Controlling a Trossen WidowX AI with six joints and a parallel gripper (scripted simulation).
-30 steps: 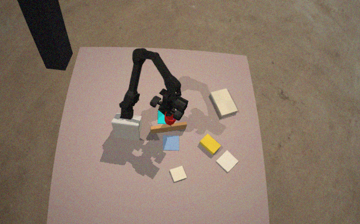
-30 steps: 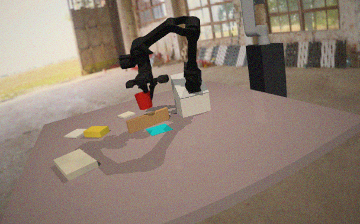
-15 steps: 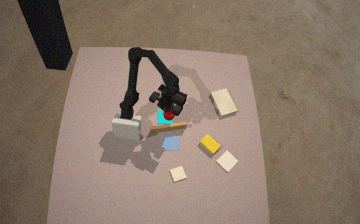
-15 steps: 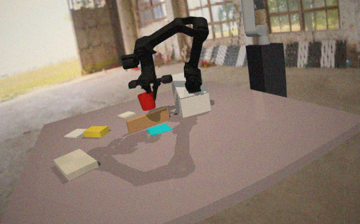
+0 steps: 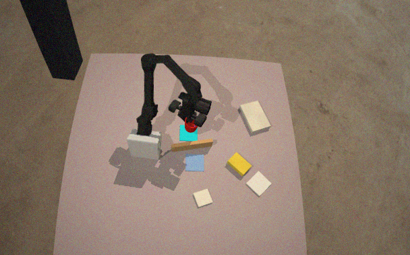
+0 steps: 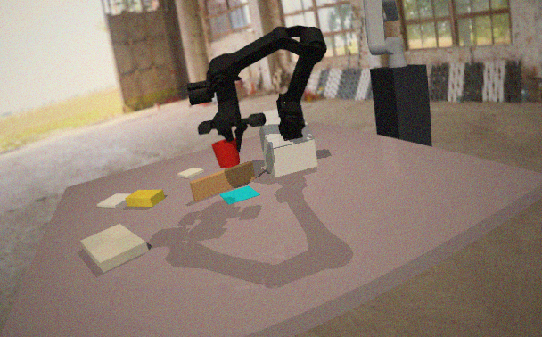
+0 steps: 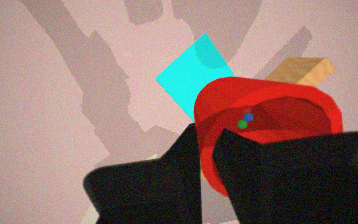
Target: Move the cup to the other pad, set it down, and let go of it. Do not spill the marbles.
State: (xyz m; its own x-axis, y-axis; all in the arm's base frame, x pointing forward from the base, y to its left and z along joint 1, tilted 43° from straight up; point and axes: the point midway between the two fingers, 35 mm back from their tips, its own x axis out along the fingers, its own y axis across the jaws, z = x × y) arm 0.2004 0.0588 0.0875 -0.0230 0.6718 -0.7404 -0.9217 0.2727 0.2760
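Right now the blue marble is 4 cm ahead of my gripper tip, 3 cm to the right of it and 2 cm below it. From my gripper tip the other things lie so: wooden wall 11 cm below, 8 cm to the right, 5 cm ahead; red cup 3 cm ahead, 1 cm to the right; cyan pad 13 cm below, 2 cm ahead.
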